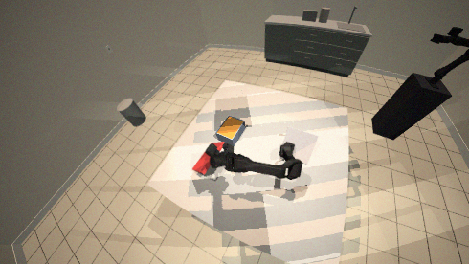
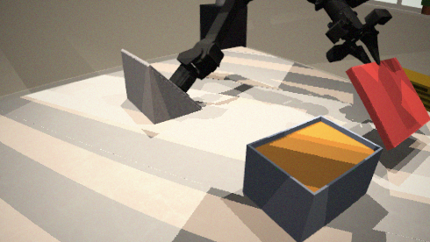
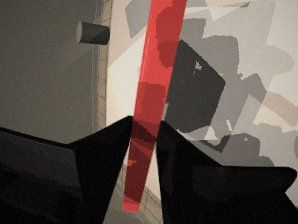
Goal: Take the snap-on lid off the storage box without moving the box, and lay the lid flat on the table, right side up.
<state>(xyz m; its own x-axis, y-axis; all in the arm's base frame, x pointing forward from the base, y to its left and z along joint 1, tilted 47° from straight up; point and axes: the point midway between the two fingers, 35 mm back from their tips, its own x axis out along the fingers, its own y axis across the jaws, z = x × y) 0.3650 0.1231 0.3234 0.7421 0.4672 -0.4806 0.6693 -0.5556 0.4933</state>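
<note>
Right now the lid is 6 cm ahead of my gripper tip and 5 cm below it. From my gripper tip the other things lie so: storage box 6 cm ahead, 29 cm to the right, 13 cm below.
</note>
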